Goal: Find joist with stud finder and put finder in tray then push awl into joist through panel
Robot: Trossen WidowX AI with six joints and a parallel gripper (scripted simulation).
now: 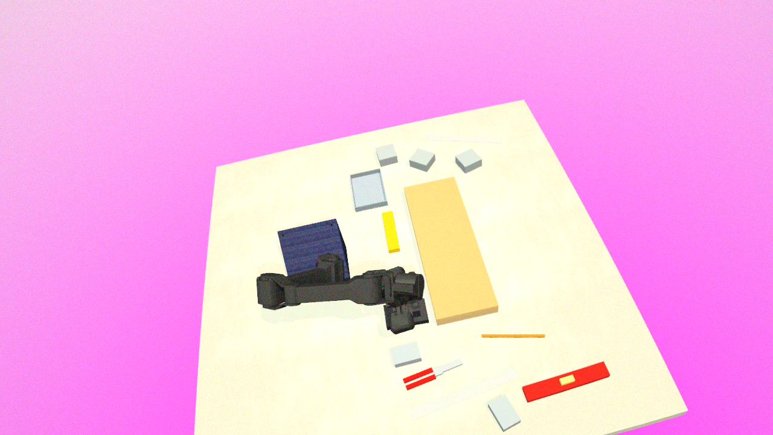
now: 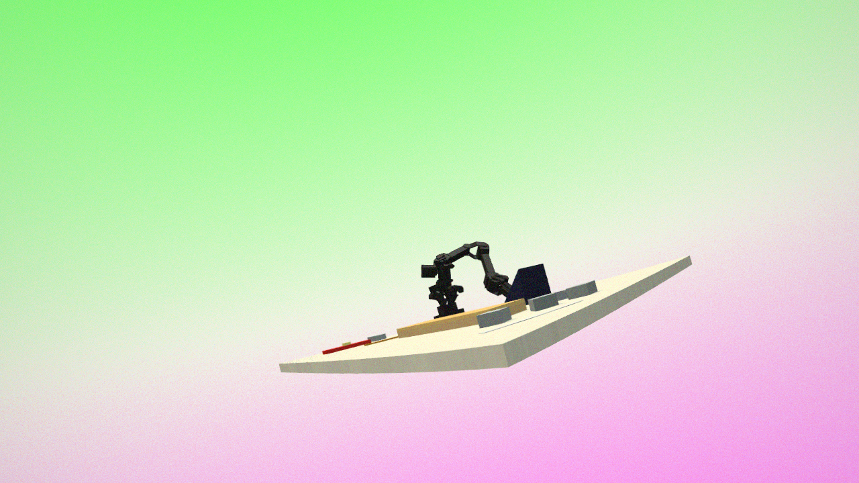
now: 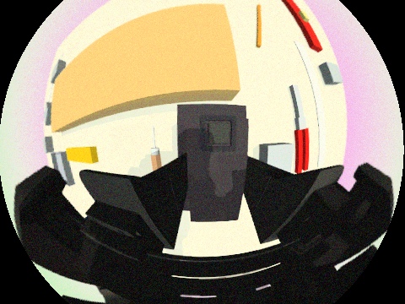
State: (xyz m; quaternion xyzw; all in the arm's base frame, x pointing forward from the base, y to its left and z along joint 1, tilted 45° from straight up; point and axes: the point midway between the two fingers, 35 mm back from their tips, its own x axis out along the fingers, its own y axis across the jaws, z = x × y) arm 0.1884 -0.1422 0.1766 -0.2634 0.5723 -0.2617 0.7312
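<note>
Now: the awl 1 cm behind my gripper tip, 9 cm to the left of it and 5 cm below it. Also, from my gripper tip: orange stick: 26 cm ahead, 13 cm to the right, 5 cm below; then stud finder: 1 cm ahead, 2 cm above; then yellow block: 1 cm ahead, 33 cm to the left, 5 cm below.
</note>
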